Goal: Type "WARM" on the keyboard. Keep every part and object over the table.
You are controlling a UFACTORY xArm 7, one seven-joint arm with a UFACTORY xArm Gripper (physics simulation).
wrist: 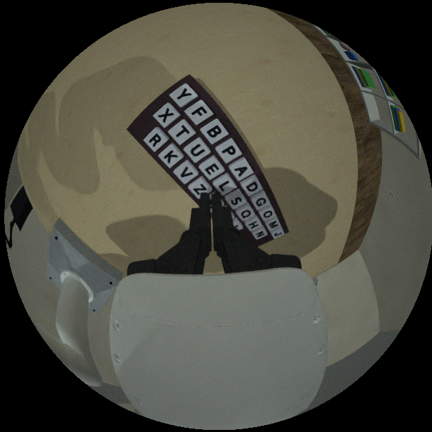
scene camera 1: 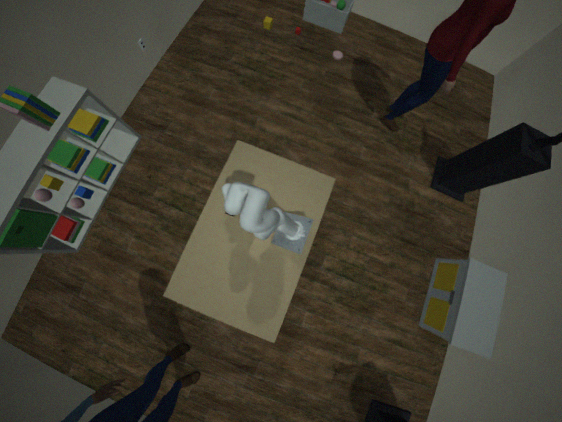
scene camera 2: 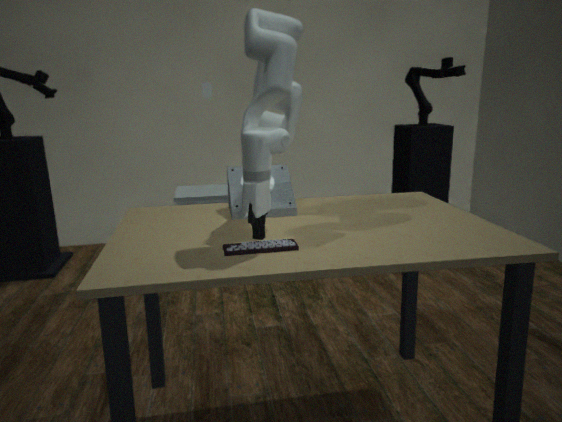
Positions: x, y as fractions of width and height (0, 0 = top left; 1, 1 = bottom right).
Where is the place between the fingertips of my gripper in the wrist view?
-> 0.49, 0.48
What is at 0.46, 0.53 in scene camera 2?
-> My gripper.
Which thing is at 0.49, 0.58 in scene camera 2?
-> A keyboard.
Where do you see a keyboard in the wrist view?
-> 0.47, 0.33
